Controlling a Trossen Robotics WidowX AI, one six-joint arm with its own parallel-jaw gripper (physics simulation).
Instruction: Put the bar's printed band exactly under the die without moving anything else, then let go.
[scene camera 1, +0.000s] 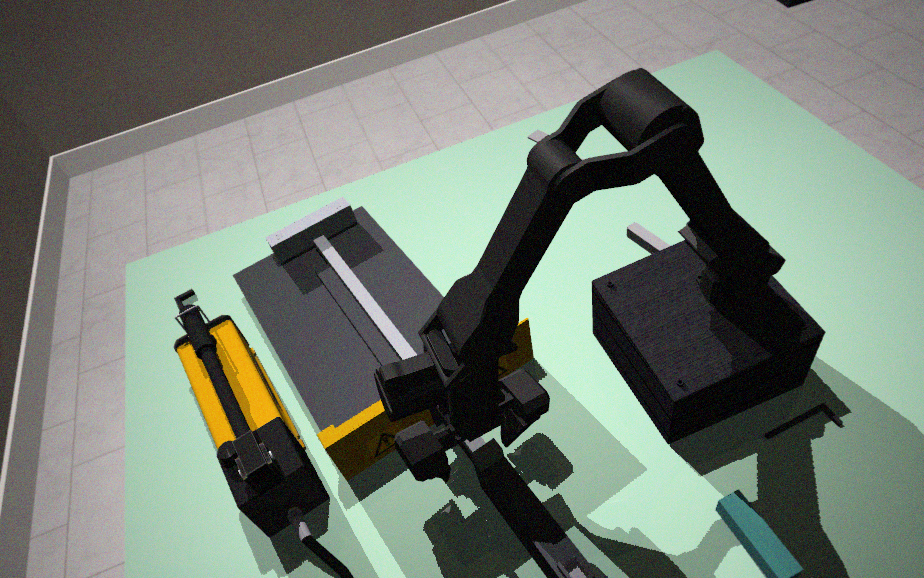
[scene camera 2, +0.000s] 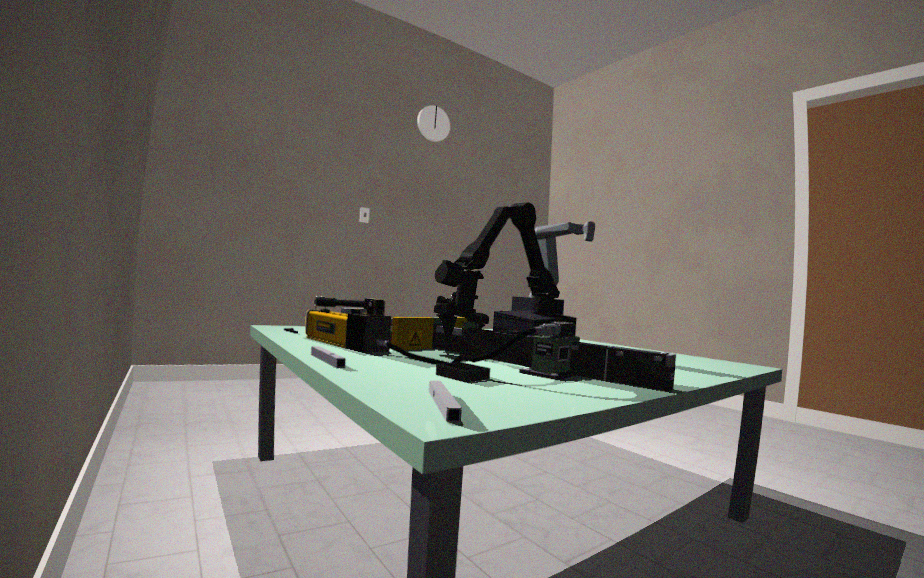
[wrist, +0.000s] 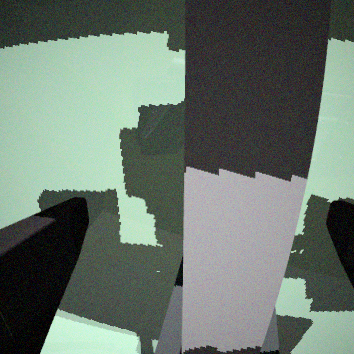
Labels:
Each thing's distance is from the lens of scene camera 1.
gripper (scene camera 1: 475, 461): 0.84 m
grey bar (scene camera 1: 400, 346): 0.91 m
press bed (scene camera 1: 330, 348): 0.97 m

